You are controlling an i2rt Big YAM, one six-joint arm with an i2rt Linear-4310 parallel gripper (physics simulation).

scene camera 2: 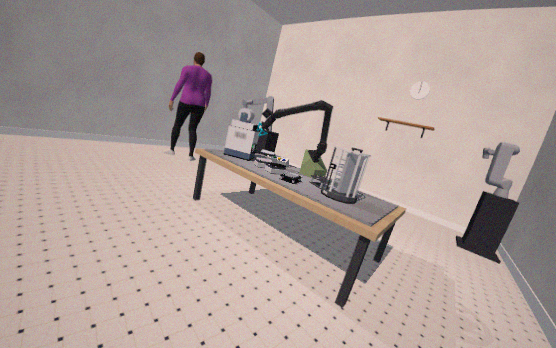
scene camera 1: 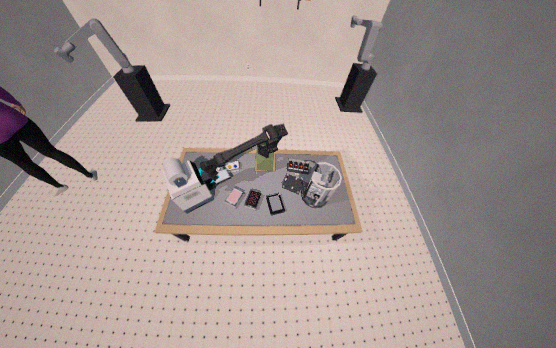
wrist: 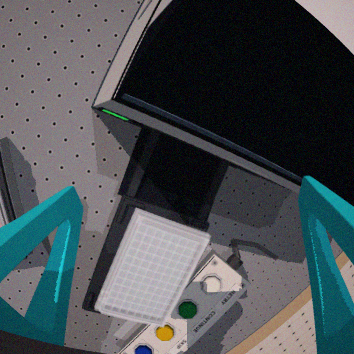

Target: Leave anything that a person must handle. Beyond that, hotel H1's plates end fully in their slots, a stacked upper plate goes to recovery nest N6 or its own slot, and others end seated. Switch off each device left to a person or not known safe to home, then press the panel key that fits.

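Places are measured from the arm's base along level axes (x left, y back, z up), in metres.
Pixels of known places: gripper, fingertip midpoint: (scene camera 2: 258,133) (scene camera 1: 206,178) (wrist: 185,192); arm's base, origin of the base link: (scene camera 2: 312,156) (scene camera 1: 262,152).
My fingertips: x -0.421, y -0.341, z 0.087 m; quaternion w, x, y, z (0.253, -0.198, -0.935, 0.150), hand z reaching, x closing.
Note:
For each thing: its top centre in the pictures, then the offset to it from my fingertips. "*": a spot on its surface instead.
- clear-white lidded plate, middle of its top: (wrist: 152,279) (scene camera 1: 220,175) dz -0.144, dx +0.062, dy +0.124 m
- dark tray, middle of its top: (wrist: 143,268) (scene camera 1: 221,177) dz -0.164, dx +0.064, dy +0.119 m
- white bench device, surface spot: (scene camera 1: 190,192) * dz -0.010, dx -0.096, dy -0.109 m
- key panel, middle of its top: (wrist: 191,334) (scene camera 1: 226,164) (scene camera 2: 278,155) dz -0.178, dx +0.087, dy +0.267 m
- pink plate, middle of its top: (scene camera 1: 234,195) dz -0.193, dx +0.188, dy -0.045 m
- dark red-dotted plate, middle of its top: (scene camera 1: 253,197) dz -0.184, dx +0.348, dy -0.068 m
- clear round hotel, middle of its top: (scene camera 2: 352,147) (scene camera 1: 326,174) dz +0.090, dx +0.891, dy -0.011 m
- black frame-like nest, middle of its top: (scene camera 2: 291,174) (scene camera 1: 275,202) dz -0.217, dx +0.531, dy -0.099 m
- dark plate-like base, middle of its top: (scene camera 2: 323,176) (scene camera 1: 293,181) dz -0.186, dx +0.697, dy +0.088 m
A clear-white lidded plate (wrist: 155,267) (scene camera 1: 221,176) lies on the dark tray (wrist: 103,255) that sticks out of the white bench device (scene camera 1: 190,192) (scene camera 2: 241,140). A green light (wrist: 115,115) glows on the device's front edge. My gripper (wrist: 185,192) (scene camera 1: 207,176) (scene camera 2: 261,129) is open and empty, close to the device front, with its fingers apart on either side of the tray in the wrist view. The key panel (wrist: 227,275) (scene camera 1: 232,165) has white, green, yellow and blue keys; the plate hides part of it. A pink plate (scene camera 1: 234,196) and a dark red-dotted plate (scene camera 1: 253,198) sit in holders. The clear round hotel (scene camera 1: 322,185) (scene camera 2: 347,175) stands at the right.
A black frame-like nest (scene camera 1: 276,212) lies near the front. Several red-topped switches (scene camera 1: 298,166) stand in a row behind a dark plate-like base (scene camera 1: 295,183). My arm's green mount (scene camera 1: 265,162) (scene camera 2: 312,165) is at the back. A person (scene camera 1: 15,120) (scene camera 2: 196,85) stands beyond the table's left end.

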